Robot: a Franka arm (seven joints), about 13 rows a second.
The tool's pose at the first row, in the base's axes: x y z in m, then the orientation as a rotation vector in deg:
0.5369 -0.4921 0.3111 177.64 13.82 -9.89
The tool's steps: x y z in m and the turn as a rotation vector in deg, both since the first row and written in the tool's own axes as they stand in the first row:
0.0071 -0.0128 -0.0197 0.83 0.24 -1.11
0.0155 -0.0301 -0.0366 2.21 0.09 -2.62
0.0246 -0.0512 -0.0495 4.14 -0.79 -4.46
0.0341 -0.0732 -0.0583 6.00 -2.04 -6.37
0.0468 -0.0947 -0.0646 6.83 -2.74 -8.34
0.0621 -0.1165 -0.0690 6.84 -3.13 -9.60
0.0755 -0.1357 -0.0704 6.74 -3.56 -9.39
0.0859 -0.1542 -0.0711 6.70 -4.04 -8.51
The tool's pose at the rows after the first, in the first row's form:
0.5440 -0.4777 0.3296 178.42 15.55 -9.69
0.5514 -0.4587 0.3452 -178.03 -17.76 10.11
0.5584 -0.4360 0.3566 -175.70 -20.20 11.62
0.5653 -0.4125 0.3638 -173.37 -22.70 13.65
0.5751 -0.3891 0.3683 -172.00 -25.47 14.76
0.5872 -0.3651 0.3705 -171.61 -27.34 15.37
0.5975 -0.3441 0.3701 -171.74 -27.05 16.02
0.6049 -0.3242 0.3693 -172.01 -25.73 16.74

